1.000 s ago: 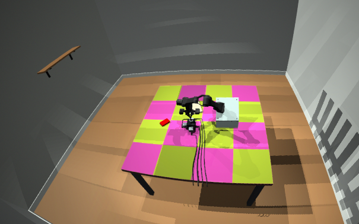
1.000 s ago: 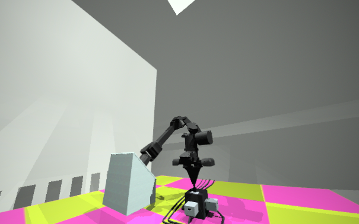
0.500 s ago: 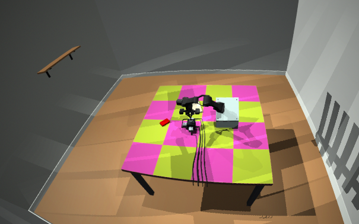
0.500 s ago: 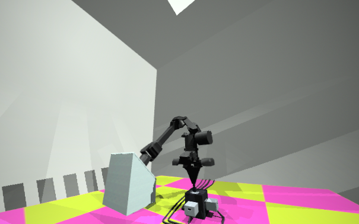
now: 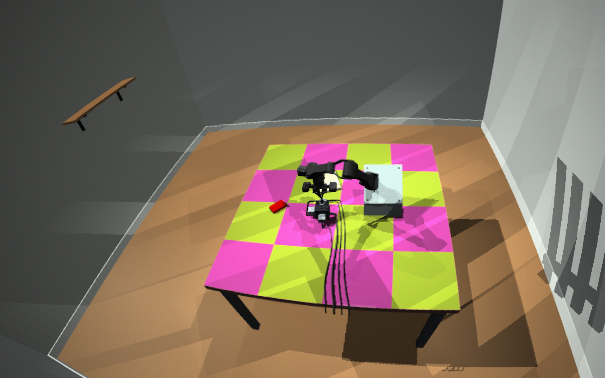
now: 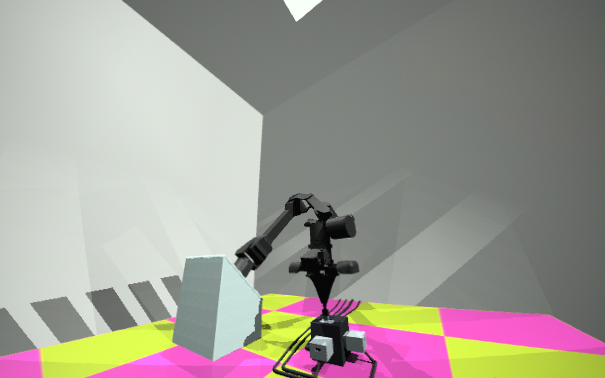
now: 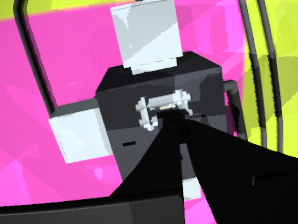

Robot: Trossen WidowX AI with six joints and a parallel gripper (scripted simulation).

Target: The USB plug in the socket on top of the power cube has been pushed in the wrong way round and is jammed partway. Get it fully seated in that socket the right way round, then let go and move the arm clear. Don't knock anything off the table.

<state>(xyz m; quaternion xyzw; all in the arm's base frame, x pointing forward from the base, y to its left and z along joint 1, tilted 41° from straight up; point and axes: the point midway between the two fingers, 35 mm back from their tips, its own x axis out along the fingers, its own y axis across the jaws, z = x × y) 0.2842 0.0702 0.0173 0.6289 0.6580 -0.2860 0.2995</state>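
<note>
The silver-rimmed socket is 5 cm below my gripper tip and 1 cm to the left of it. From my gripper tip the other things lie so: red block 29 cm ahead, 11 cm below, 2 cm to the right; USB plug 2 cm below.
</note>
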